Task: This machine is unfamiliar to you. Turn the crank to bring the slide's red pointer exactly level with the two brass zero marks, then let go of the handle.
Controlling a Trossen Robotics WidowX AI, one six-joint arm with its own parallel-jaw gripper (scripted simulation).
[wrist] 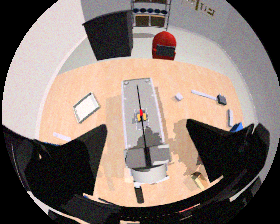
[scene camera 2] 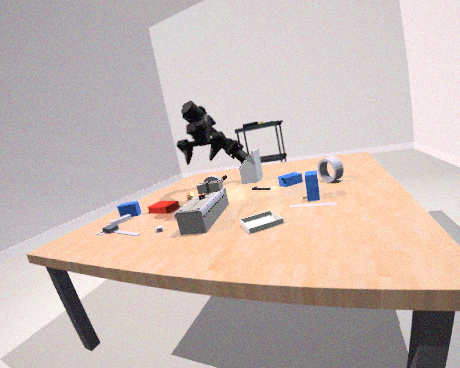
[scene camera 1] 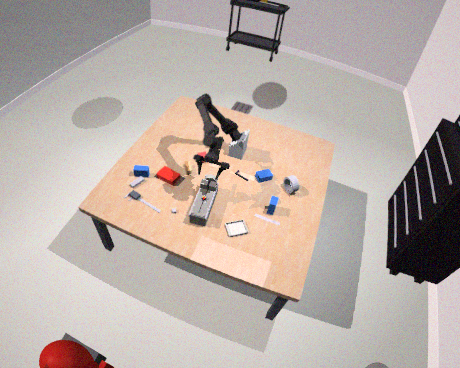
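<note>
My gripper is open and holds nothing, and the wrist view shows it as well. There is also a grey slide machine that I can see.
</note>
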